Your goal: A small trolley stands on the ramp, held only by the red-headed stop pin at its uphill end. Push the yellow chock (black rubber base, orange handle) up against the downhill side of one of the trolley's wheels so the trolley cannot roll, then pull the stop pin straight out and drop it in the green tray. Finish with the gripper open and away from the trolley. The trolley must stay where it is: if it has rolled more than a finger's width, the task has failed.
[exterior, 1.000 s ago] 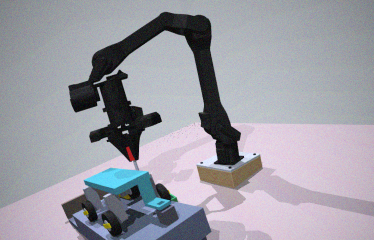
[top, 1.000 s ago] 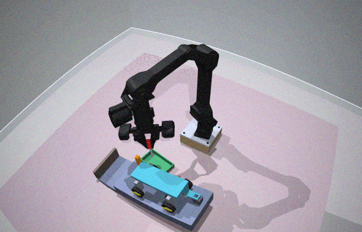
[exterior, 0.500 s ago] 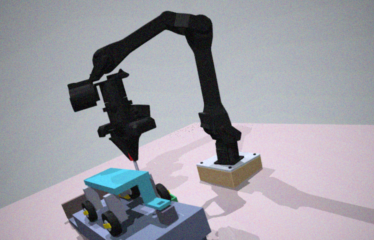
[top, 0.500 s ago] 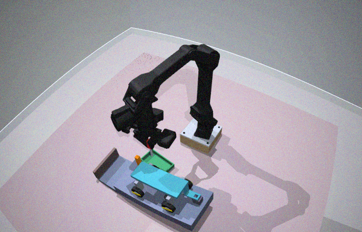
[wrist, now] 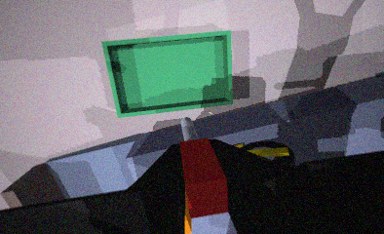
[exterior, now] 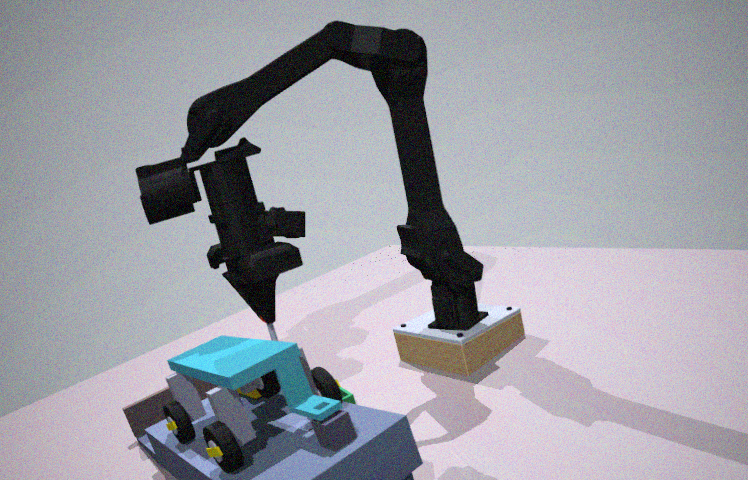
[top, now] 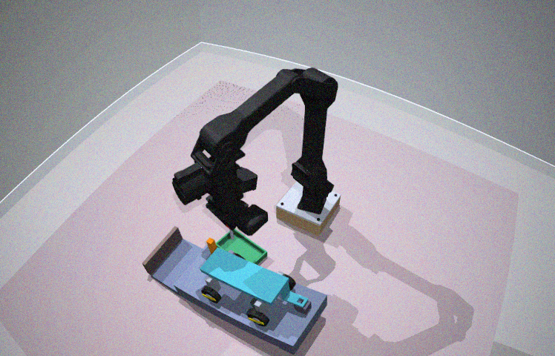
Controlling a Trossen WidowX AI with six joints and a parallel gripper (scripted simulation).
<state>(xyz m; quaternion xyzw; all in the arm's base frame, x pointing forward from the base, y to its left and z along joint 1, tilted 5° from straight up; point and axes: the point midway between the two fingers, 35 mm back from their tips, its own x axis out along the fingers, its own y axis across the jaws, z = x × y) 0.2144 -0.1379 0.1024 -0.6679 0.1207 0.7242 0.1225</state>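
Now: gripper tip 50 mm short of the yellow chock, 10 mm to the left of it and 50 mm above it. Round my gripper tip: blue-grey ramp 120 mm ahead, 80 mm to the left, 80 mm below; then red-headed stop pin right at my gripper tip; then trolley 120 mm ahead, 90 mm to the left, 20 mm below.
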